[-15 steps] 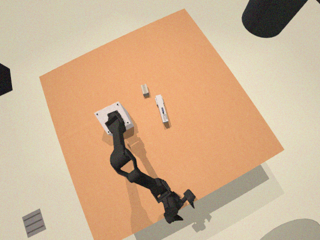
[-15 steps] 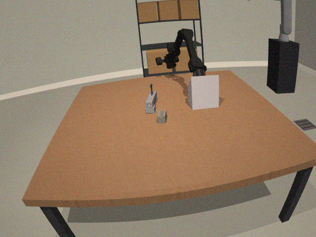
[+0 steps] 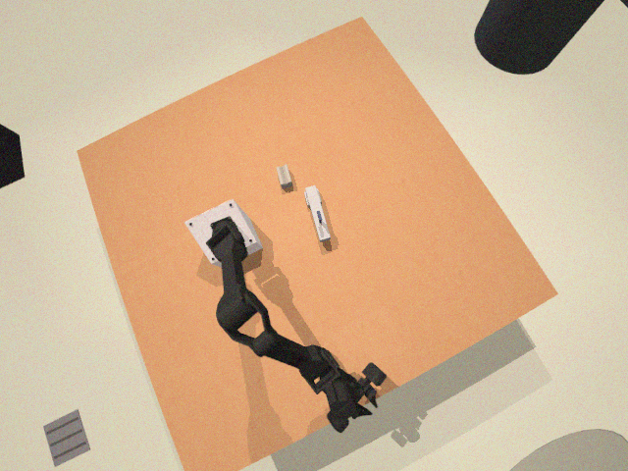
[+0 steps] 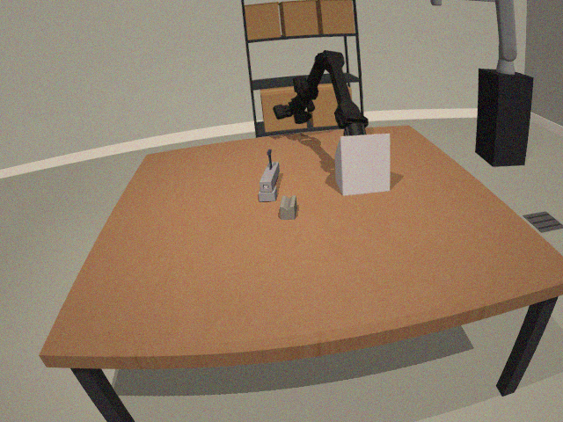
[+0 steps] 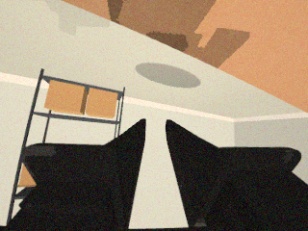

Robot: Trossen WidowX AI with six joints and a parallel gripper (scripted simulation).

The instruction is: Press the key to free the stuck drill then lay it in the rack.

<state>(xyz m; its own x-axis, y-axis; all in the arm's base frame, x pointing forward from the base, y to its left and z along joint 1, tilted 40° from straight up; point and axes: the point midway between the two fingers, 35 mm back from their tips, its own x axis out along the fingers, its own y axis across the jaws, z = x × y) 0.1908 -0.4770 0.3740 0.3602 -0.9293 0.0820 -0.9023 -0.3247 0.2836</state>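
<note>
Right now the blue key is 570 mm to the left of my gripper tip and 80 mm ahead of it. The rest, counted from my gripper tip: drill: 620 mm to the left, 80 mm ahead, 50 mm below; then light grey fixture block: 600 mm to the left, 80 mm ahead, 60 mm below; then grey v-notched rack: 780 mm to the left, 70 mm below, 30 mm ahead.
</note>
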